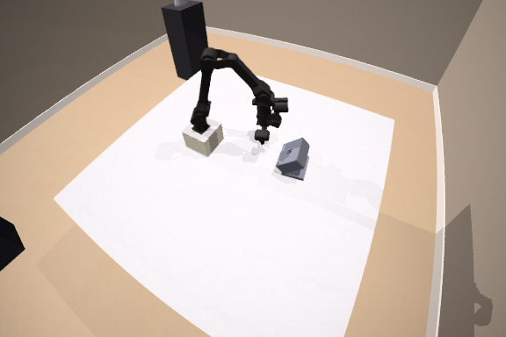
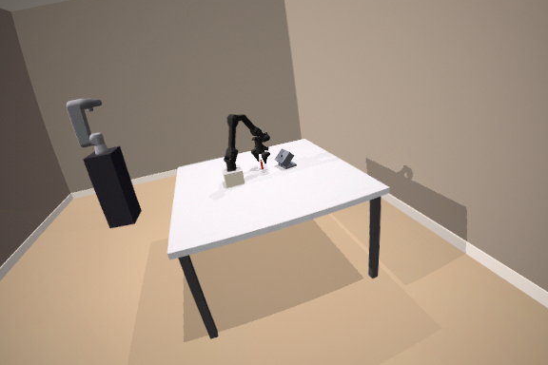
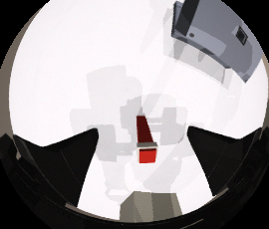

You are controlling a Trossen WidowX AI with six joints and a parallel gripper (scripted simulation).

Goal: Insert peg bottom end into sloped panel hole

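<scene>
My gripper tip is 1 cm past the red peg. Also, from my gripper tip: grey panel (18 cm ahead, 4 cm to the right, 2 cm above).
</scene>
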